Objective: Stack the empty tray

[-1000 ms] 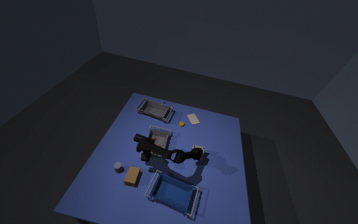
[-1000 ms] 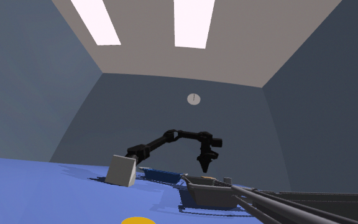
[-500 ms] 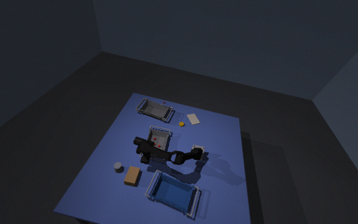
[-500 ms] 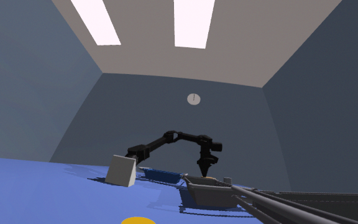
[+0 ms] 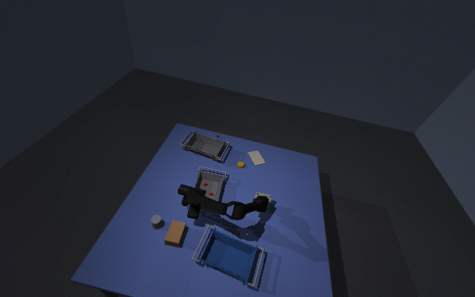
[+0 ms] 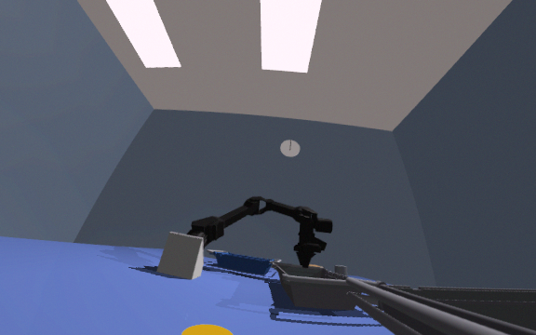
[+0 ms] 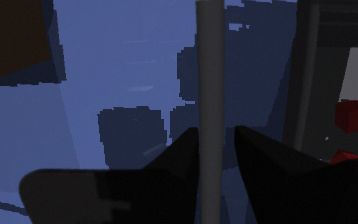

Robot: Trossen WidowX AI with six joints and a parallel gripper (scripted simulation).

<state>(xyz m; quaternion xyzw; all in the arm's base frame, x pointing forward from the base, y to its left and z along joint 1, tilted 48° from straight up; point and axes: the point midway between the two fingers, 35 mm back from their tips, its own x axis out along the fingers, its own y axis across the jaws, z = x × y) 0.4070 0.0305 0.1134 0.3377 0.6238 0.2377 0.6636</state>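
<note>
Now: gripper tip 240 mm to the right of the blue tray and 220 mm past it. Also, from my gripper tip: tan block 150 mm to the left, 90 mm ahead, 10 mm below; then grey cylinder 220 mm ahead, 100 mm to the left, 10 mm below; then yellow disc 460 mm to the right, 270 mm behind, 30 mm below.
</note>
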